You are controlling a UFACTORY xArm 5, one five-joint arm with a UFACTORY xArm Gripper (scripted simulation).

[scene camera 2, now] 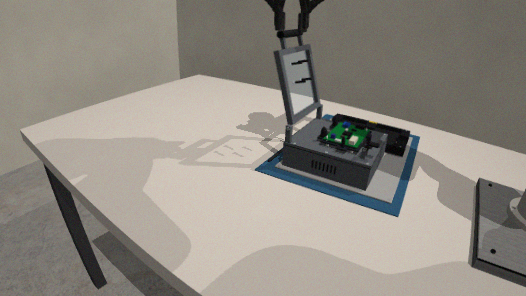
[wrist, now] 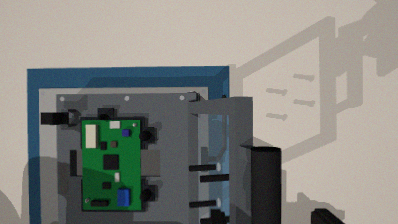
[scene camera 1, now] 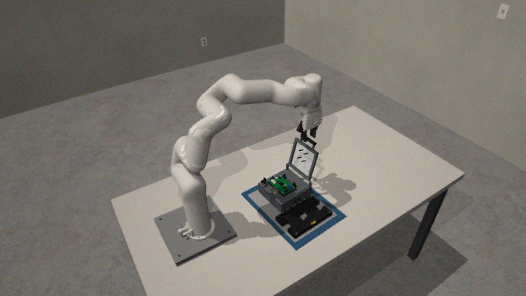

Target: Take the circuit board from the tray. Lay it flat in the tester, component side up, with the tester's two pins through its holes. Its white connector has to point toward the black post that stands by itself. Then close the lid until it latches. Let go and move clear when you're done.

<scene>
I see a green circuit board [wrist: 111, 149] and a tester lid [scene camera 2: 305, 97].
The tester lid is seen too in the wrist view [wrist: 220, 131] and in scene camera 1 [scene camera 1: 305, 169].
</scene>
